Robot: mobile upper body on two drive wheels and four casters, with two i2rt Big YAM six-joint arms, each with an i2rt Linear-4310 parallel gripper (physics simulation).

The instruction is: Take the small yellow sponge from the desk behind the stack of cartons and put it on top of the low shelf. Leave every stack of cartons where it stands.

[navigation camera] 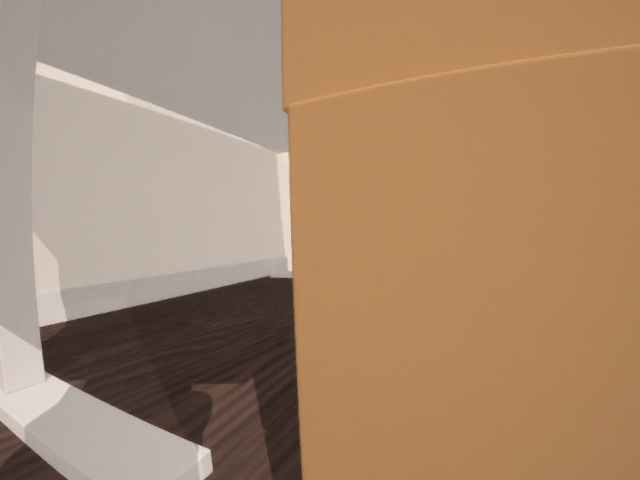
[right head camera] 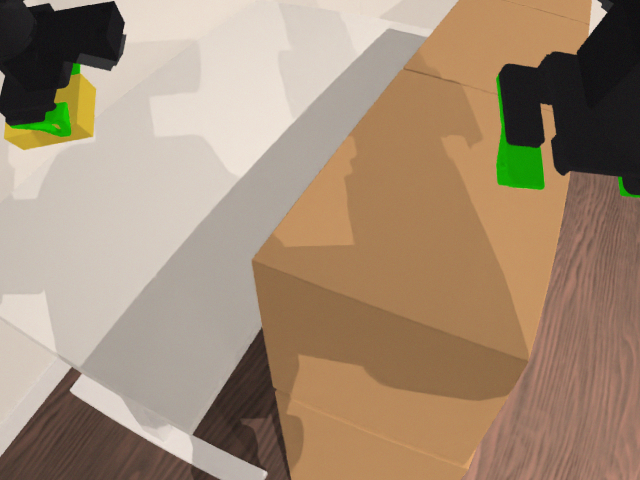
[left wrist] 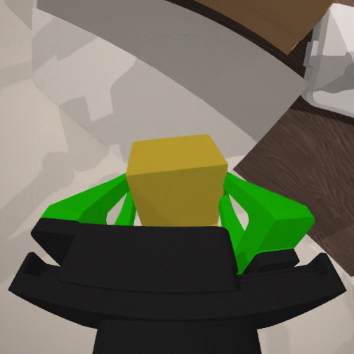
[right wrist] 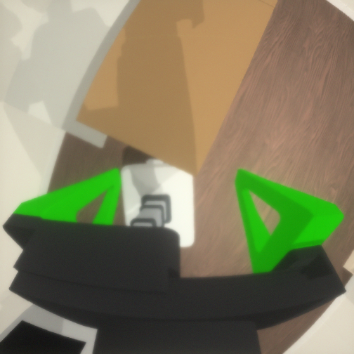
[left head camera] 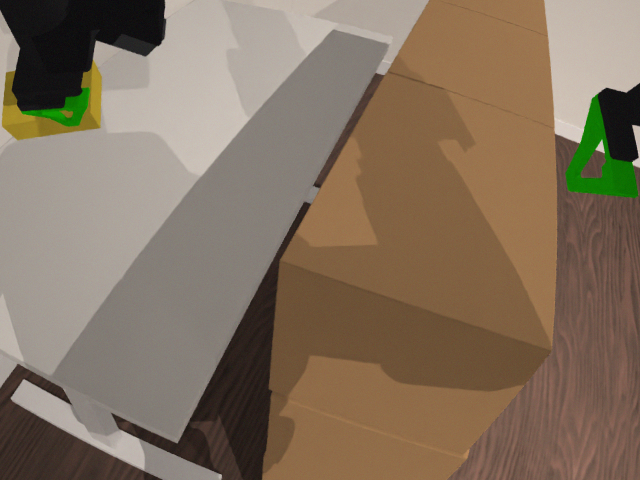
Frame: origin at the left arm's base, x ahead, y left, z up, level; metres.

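Seen in the pictures: left gripper, between the fingertips: (right head camera: pixel 70 110) (left head camera: pixel 76 98); right gripper, between the fingertips: (right head camera: pixel 563 180) (left head camera: pixel 614 188).
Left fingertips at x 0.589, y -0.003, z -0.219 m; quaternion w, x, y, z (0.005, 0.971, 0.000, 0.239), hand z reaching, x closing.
Note:
A point is followed by its place in that frame.
The yellow sponge (left head camera: pixel 94 105) @[x 0.573, y -0.027, z -0.219 m] (right head camera: pixel 83 111) @[x 0.577, y -0.026, z -0.215 m] (left wrist: pixel 177 197) is clamped between the green fingers of my left gripper (left head camera: pixel 61 111) @[x 0.589, y -0.003, z -0.219 m] (right head camera: pixel 64 98) @[x 0.589, y -0.003, z -0.219 m] (left wrist: pixel 177 174). They are above the far left part of the pale desk (left head camera: pixel 206 222) @[x 0.874, y -0.135, z -0.690 m] (right head camera: pixel 196 258) @[x 0.781, y -0.053, z -0.690 m] (left wrist: pixel 200 65), clear of the stack. The stack of cartons (left head camera: pixel 439 206) @[x 0.528, y -0.408, z -0.330 m] (right head camera: pixel 413 206) @[x 0.526, y -0.390, z -0.330 m] (left wrist: pixel 270 17) (right wrist: pixel 155 75) (navigation camera: pixel 465 258) stands upright along the desk's near side. My right gripper (right head camera: pixel 577 180) @[x 0.344, y -0.448, z -0.137 m] (right wrist: pixel 177 175) is open and empty, at the stack's right side. The low shelf does not show in a view I can identify.
The desk's white foot (left head camera: pixel 173 462) (right head camera: pixel 227 459) (navigation camera: pixel 118 428) reaches along the floor beside the cartons. A desk leg (navigation camera: pixel 18 206) @[x 0.707, y 0.163, z -1.138 m] stands at the left of the navigation view. Part of my white base (left wrist: pixel 332 90) (right wrist: pixel 180 200) is close to the stack. Dark wooden floor (left head camera: pixel 594 310) @[x 1.061, y -1.612, z -1.410 m] (right wrist: pixel 260 115) lies right of the cartons.

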